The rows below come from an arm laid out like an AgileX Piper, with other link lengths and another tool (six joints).
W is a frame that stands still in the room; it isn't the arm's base.
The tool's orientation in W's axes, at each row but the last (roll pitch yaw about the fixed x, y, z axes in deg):
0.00 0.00 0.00
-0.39 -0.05 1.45
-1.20 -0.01 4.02
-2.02 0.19 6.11
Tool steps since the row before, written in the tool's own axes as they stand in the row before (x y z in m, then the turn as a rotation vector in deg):
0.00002 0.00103 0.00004 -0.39 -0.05 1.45
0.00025 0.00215 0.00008 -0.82 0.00 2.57
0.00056 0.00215 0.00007 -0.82 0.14 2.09
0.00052 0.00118 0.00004 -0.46 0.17 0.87
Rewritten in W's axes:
0.00002 0.00103 0.00004 -0.39 -0.05 1.45
0.00020 0.00216 0.00007 -0.82 0.00 2.57
0.00041 0.00218 0.00003 -0.83 0.13 2.09
0.00039 0.00123 0.00000 -0.48 0.15 0.86

